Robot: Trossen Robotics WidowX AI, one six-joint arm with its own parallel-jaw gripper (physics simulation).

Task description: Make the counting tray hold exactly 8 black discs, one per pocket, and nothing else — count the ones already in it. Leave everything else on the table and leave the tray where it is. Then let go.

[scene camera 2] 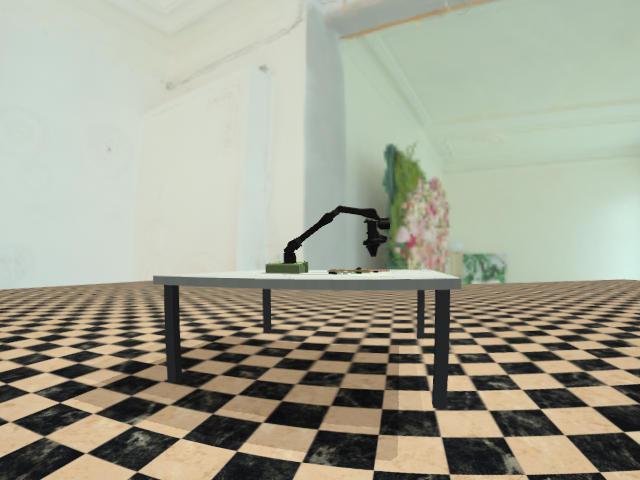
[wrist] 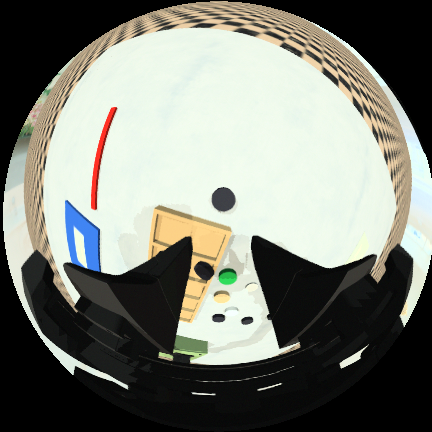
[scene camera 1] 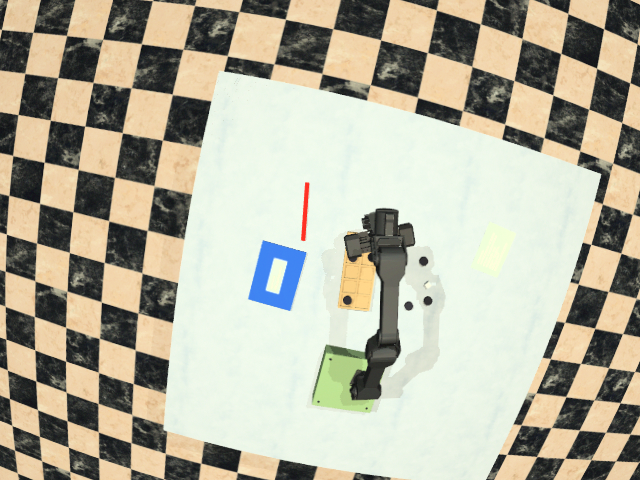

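The tan counting tray (scene camera 1: 363, 299) (wrist: 208, 241) lies flat with its pockets up, partly under the arm in scene camera 1. One black disc (scene camera 1: 347, 299) is in a near-end pocket. Two more, one black disc (scene camera 1: 352, 257) and another black disc (scene camera 1: 371, 256) (wrist: 204, 270), show at the tray's second row, partly hidden in scene camera 1. Other pockets are hidden. Loose black discs (scene camera 1: 423, 260) (scene camera 1: 427, 300) (scene camera 1: 408, 305) lie right of the tray. Another black disc (wrist: 223, 199) lies beyond its far right corner. My gripper (scene camera 2: 373, 254) (wrist: 221, 241) is open and empty, pointing down high above the table.
A green disc (wrist: 228, 276), a tan disc (wrist: 222, 296) and white discs (wrist: 251, 286) (wrist: 231, 311) lie right of the tray. A blue frame (scene camera 1: 259, 268) (wrist: 92, 245) and red bar (scene camera 1: 305, 211) (wrist: 101, 157) are left; a pale yellow sheet (scene camera 1: 494, 250) is right. The arm stands on a green base (scene camera 1: 336, 395).
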